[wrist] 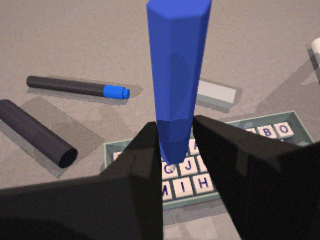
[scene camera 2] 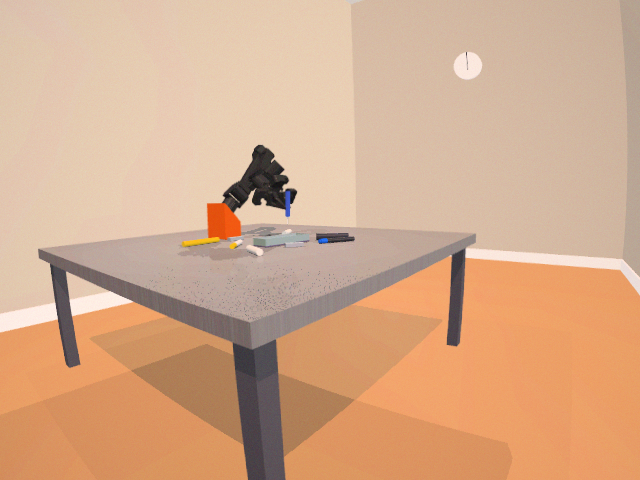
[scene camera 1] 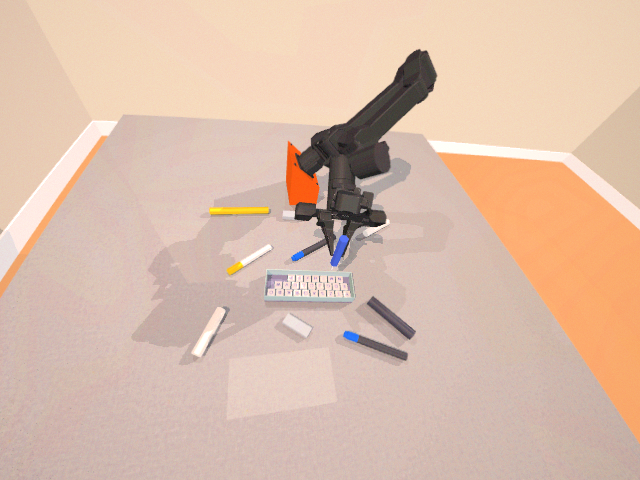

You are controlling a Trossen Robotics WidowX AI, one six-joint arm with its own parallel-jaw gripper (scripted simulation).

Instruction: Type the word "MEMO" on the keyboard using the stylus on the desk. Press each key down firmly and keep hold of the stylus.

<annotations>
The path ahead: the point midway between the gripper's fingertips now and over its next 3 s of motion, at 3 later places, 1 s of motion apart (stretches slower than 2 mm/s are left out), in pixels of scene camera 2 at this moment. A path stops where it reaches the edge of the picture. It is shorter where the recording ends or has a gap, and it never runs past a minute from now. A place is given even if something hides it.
My gripper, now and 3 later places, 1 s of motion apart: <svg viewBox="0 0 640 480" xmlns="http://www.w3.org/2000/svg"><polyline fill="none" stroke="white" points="287,208 288,217 288,222 288,218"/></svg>
</annotations>
